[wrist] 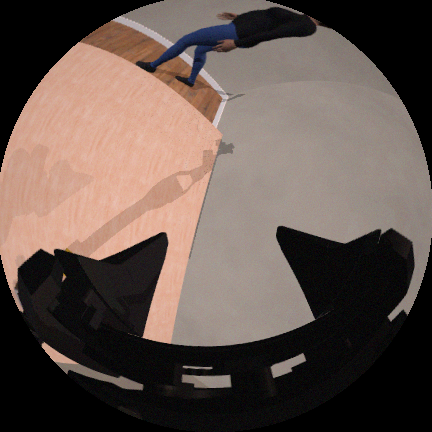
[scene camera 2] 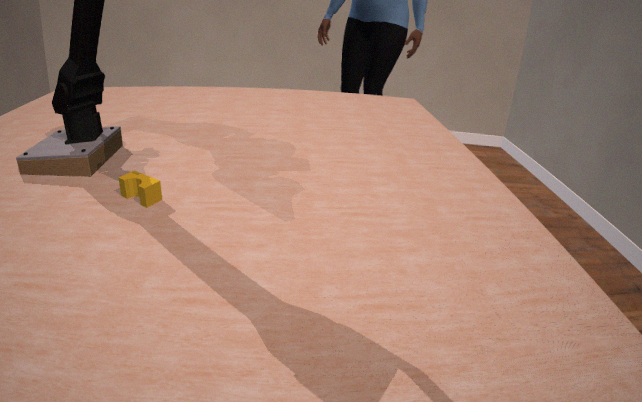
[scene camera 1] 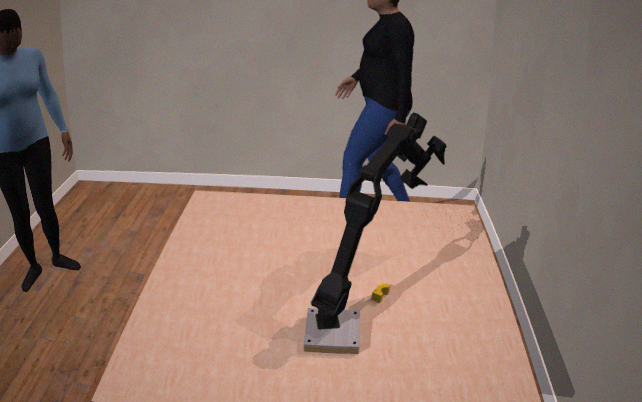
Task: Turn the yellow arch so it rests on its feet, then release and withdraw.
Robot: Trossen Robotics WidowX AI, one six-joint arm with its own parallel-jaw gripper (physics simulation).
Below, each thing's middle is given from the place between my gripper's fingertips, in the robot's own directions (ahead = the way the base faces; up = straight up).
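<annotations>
There is the yellow arch [scene camera 2: 134,184], and my hand is 200 mm to the right of it and 170 mm beyond it. My hand is also 340 mm higher than the arch.
</annotations>
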